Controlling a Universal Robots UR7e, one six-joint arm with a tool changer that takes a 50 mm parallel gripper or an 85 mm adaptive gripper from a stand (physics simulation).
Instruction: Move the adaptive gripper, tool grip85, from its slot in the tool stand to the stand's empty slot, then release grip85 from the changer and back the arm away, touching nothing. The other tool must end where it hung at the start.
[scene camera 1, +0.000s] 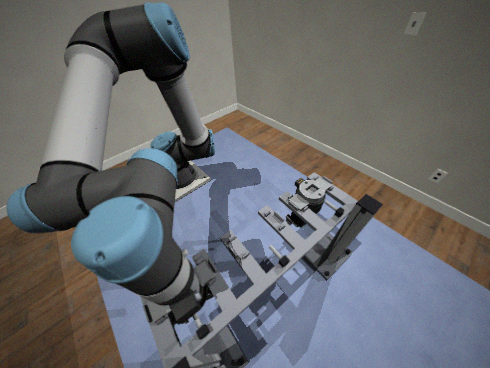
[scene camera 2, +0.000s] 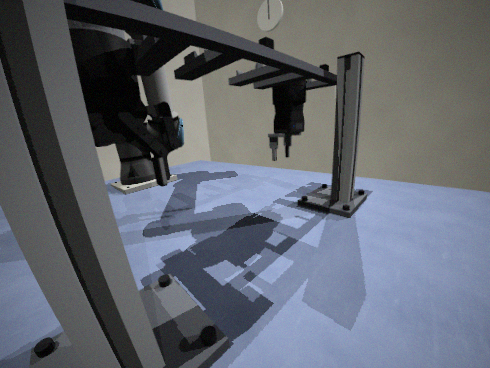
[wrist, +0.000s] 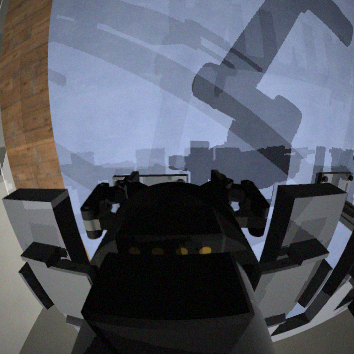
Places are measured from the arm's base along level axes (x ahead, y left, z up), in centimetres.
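Where they show: hand, its tool point: (scene camera 2: 89, 27); arm's base, origin of its link: (scene camera 1: 181, 177) (scene camera 2: 141, 179).
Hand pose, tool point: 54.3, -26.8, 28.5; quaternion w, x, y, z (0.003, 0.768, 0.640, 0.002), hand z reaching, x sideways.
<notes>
Each offset is from my tool point to the top centre of the thing, as dx, dy, dz. "*": to the spot under its first point.
The adaptive gripper grip85 {-0.4, +0.1, +0.0} (wrist: 175, 224) hangs under the arm's dark changer (scene camera 1: 187, 304), between the two support arms of the near-end slot. Its fingers stand wide apart, with nothing seen between them. In the wrist view its grey side plates {-0.8, -4.5, -1.2} (wrist: 55, 289) are at the support arms (wrist: 36, 220); whether they rest on them I cannot tell. The tool stand (scene camera 1: 260, 289) (scene camera 2: 200, 37) has its middle slot empty, with bare support arms (scene camera 1: 244, 257) (scene camera 1: 282, 231). The other tool, the parallel gripper (scene camera 1: 311, 194) (scene camera 2: 289, 107), hangs in the far slot.
Stand posts {* +19.0, +36.2, -11.1} (scene camera 1: 347, 237) (scene camera 2: 345, 130) rise at the far end and at the near end {* +11.5, -7.3, -12.1} (scene camera 2: 47, 165). Pegs (scene camera 1: 276, 253) (scene camera 1: 332, 206) stand by the slots along the rail. The arm's base plate (scene camera 1: 197, 185) (scene camera 2: 125, 187) is on the blue mat behind the stand.
</notes>
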